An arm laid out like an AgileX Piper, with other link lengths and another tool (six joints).
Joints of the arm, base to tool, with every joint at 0 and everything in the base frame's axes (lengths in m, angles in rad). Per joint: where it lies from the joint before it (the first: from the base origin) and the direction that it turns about. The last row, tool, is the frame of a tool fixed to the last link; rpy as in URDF.
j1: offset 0.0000 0.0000 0.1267 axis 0 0 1
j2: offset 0.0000 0.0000 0.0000 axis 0 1 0
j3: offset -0.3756 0.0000 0.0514 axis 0 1 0
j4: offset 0.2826 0.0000 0.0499 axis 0.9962 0 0.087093
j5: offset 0.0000 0.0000 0.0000 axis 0 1 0
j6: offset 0.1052 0.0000 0.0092 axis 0.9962 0 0.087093
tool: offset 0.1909 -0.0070 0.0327 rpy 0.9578 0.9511 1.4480
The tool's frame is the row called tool.
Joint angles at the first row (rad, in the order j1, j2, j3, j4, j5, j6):
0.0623 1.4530 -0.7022 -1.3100 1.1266 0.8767
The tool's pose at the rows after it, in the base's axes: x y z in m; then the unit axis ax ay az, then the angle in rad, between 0 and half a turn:
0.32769, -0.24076, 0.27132, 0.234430, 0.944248, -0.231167, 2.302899
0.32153, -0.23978, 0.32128, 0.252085, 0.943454, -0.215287, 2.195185
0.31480, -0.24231, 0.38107, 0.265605, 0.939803, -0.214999, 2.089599
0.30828, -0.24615, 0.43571, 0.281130, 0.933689, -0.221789, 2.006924
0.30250, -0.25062, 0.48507, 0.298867, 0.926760, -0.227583, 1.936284
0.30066, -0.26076, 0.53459, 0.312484, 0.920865, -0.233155, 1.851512
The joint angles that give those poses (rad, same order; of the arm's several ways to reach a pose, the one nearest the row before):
0.0623 1.3326 -0.7454 -1.2794 1.1266 0.8296
0.0623 1.2338 -0.8151 -1.2536 1.1330 0.7703
0.0623 1.1645 -0.9165 -1.2494 1.1570 0.7040
0.0623 1.1354 -1.0317 -1.2512 1.1892 0.6464
0.0559 1.1298 -1.1537 -1.2512 1.2135 0.5948
0.0060 1.1377 -1.2742 -1.2512 1.1759 0.5503

